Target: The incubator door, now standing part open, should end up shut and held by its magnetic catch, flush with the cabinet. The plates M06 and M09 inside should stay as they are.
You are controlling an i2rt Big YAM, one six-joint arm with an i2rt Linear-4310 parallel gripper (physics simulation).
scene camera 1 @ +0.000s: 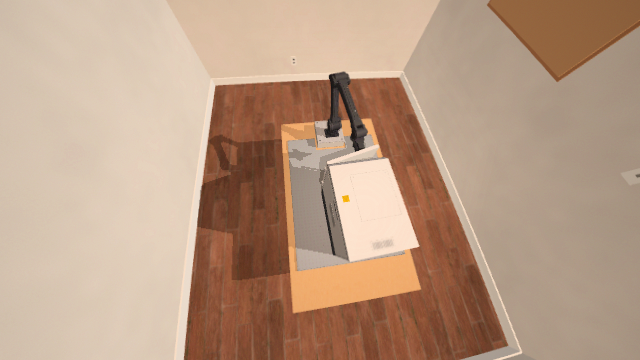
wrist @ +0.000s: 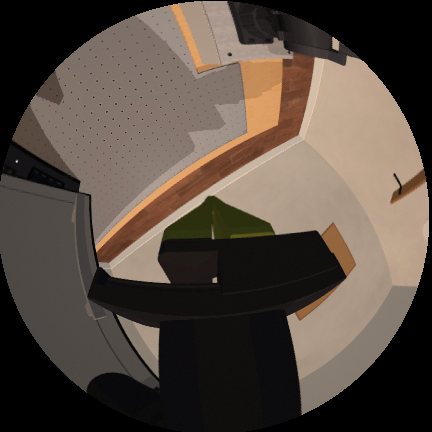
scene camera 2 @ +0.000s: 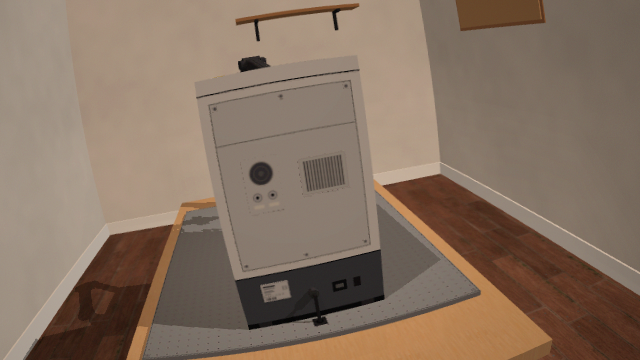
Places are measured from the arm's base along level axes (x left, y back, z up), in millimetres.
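Pixels of known places: gripper, fingertip midpoint: (wrist: 210, 201); arm's base, origin of the base link: (scene camera 1: 331, 133).
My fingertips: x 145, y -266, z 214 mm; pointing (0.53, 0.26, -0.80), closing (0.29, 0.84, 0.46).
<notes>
Ahead of a thing's pixels: the offset from my fingertips to its top centre. "spot": to the spot under its first point. Level surfaces: height alone.
The white incubator cabinet {dx -170, dy -477, dz +266 mm} (scene camera 1: 372, 210) (scene camera 2: 295, 175) stands on the grey perforated board. In scene camera 1 its door {spot: dx -173, dy -214, dz +230 mm} (scene camera 1: 353, 155) stands part open at the robot's end: its left end is close to the cabinet's corner and its right end stands away. A large grey face at the left of the wrist view looks like the door (wrist: 40, 245), with a long raised strip near its edge. My gripper (wrist: 210, 201) is shut and empty, green fingertips together. The arm's end is close to the door's outer side; contact cannot be told. Plates M06 and M09 and the catch do not show.
The arm's base plate (scene camera 1: 322, 142) is at the table's far end. The perforated board {dz -284 mm} (scene camera 1: 307, 210) (scene camera 2: 185, 280) lies on a wooden table {dz -297 mm} (scene camera 1: 350, 295) (scene camera 2: 480, 330). A black cable {spot: dx -166, dy -748, dz -236 mm} (scene camera 2: 316, 305) leaves the cabinet's rear base. A wooden shelf (scene camera 2: 300, 13) hangs on the wall.
</notes>
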